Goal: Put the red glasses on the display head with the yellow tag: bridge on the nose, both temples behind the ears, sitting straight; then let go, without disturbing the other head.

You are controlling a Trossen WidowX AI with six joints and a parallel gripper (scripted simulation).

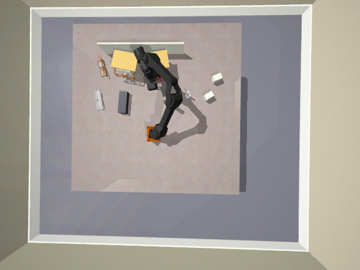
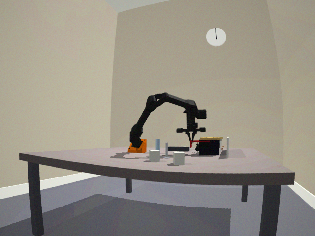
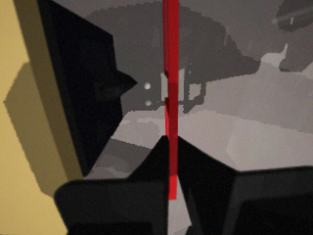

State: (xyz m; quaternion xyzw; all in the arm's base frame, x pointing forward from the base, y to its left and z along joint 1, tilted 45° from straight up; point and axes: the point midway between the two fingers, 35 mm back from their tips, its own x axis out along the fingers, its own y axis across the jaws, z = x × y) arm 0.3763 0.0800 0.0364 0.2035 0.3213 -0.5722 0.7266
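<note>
Now: the dark display head 100 mm ahead of my gripper tip, 20 mm to the right of it and 10 mm below it. Round my gripper tip: pale blue cylinder 160 mm behind, 160 mm to the right, 20 mm below; then white panel 230 mm ahead, 110 mm to the left, 10 mm below; then thin grey peg 70 mm behind, 260 mm to the right, 40 mm below.
</note>
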